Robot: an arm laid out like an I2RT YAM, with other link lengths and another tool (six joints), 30 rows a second.
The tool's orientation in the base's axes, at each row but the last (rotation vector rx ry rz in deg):
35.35, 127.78, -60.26
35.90, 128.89, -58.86
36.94, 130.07, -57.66
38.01, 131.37, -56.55
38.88, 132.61, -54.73
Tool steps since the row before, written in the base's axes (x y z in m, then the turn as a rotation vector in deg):
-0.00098, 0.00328, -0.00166, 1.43, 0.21, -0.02
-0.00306, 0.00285, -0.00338, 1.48, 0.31, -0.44
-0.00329, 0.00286, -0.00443, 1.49, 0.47, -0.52
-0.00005, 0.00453, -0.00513, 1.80, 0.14, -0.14
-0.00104, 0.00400, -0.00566, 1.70, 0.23, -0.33
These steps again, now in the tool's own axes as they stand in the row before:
0.00234, 0.00216, -0.00208, -0.98, 1.02, 0.29
0.00497, 0.00153, -0.00139, -0.72, 1.33, 0.45
0.00587, 0.00189, -0.00074, -0.64, 1.47, 0.37
0.00437, 0.00524, -0.00051, -1.18, 1.28, 0.49
0.00536, 0.00451, 0.00013, -0.97, 1.36, 0.51

